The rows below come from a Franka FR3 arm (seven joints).
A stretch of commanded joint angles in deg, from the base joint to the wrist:
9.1 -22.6 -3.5 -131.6 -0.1 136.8 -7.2
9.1 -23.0 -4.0 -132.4 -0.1 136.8 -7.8
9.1 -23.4 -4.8 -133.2 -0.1 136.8 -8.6
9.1 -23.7 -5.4 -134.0 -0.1 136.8 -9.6
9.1 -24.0 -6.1 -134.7 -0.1 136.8 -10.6
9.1 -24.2 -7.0 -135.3 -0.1 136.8 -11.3
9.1 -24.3 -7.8 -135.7 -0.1 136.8 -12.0
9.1 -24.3 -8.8 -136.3 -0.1 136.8 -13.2
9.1 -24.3 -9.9 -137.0 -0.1 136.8 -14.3
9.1 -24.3 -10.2 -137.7 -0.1 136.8 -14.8
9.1 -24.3 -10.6 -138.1 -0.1 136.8 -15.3
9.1 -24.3 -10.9 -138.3 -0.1 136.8 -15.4
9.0 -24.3 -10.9 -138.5 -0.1 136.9 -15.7
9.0 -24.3 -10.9 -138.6 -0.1 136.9 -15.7
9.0 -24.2 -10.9 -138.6 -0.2 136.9 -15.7
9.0 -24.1 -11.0 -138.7 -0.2 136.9 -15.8
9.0 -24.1 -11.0 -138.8 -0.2 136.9 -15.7
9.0 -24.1 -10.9 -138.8 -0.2 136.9 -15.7
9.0 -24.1 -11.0 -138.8 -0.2 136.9 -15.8
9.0 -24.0 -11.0 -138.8 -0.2 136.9 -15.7
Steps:
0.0 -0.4 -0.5 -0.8 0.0 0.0 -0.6
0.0 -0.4 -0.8 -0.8 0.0 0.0 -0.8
0.0 -0.3 -0.6 -0.8 0.0 0.0 -1.0
0.0 -0.3 -0.7 -0.7 0.0 0.0 -1.0
0.0 -0.2 -0.9 -0.6 0.0 0.0 -0.7
0.0 -0.1 -0.8 -0.4 0.0 0.0 -0.7
0.0 0.0 -1.0 -0.6 0.0 0.0 -1.2
0.0 0.0 -1.1 -0.7 0.0 0.0 -1.1
0.0 0.0 -0.3 -0.7 0.0 0.0 -0.5
0.0 0.0 -0.4 -0.4 0.0 0.0 -0.5
0.0 0.0 -0.3 -0.2 0.0 0.0 -0.1
-0.1 0.0 0.0 -0.2 0.0 0.1 -0.3
0.0 0.0 0.0 -0.1 0.0 0.0 0.0
0.0 0.1 0.0 0.0 -0.1 0.0 0.0
0.0 0.1 -0.1 -0.1 0.0 0.0 -0.1
0.0 0.0 0.0 -0.1 0.0 0.0 0.1
0.0 0.0 0.1 0.0 0.0 0.0 0.0
0.0 0.0 -0.1 0.0 0.0 0.0 -0.1
0.0 0.1 0.0 0.0 0.0 0.0 0.1

